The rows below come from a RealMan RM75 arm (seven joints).
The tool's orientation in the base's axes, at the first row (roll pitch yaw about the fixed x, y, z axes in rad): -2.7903 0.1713 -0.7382
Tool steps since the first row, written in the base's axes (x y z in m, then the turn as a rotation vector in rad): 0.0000 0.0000 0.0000 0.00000 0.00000 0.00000; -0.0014 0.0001 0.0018 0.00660 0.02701 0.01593; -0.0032 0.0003 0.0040 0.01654 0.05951 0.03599; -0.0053 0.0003 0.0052 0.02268 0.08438 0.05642; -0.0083 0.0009 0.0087 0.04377 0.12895 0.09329; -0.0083 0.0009 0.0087 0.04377 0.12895 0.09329; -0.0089 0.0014 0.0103 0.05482 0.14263 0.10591; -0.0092 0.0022 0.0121 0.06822 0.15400 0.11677; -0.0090 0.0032 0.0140 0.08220 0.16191 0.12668; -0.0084 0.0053 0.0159 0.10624 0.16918 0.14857; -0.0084 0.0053 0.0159 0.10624 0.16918 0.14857; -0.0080 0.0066 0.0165 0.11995 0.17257 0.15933
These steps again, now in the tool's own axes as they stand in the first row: 0.0000 0.0000 0.0000 0.00000 0.00000 0.00000; -0.0014 0.0003 -0.0018 -0.01582 -0.02755 -0.00421; -0.0032 0.0006 -0.0040 -0.03354 -0.06235 -0.00987; -0.0049 0.0016 -0.0053 -0.04904 -0.08972 -0.01907; -0.0081 0.0021 -0.0087 -0.06951 -0.14565 -0.03465; -0.0081 0.0021 -0.0087 -0.06951 -0.14565 -0.03465; -0.0092 0.0016 -0.0100 -0.07268 -0.16636 -0.04012; -0.0102 0.0007 -0.0114 -0.07230 -0.18653 -0.04453; -0.0111 -0.0008 -0.0128 -0.06905 -0.20452 -0.04925; -0.0123 -0.0032 -0.0137 -0.06008 -0.23293 -0.06415; -0.0123 -0.0032 -0.0137 -0.06008 -0.23293 -0.06415; -0.0130 -0.0045 -0.0138 -0.05417 -0.24806 -0.07132
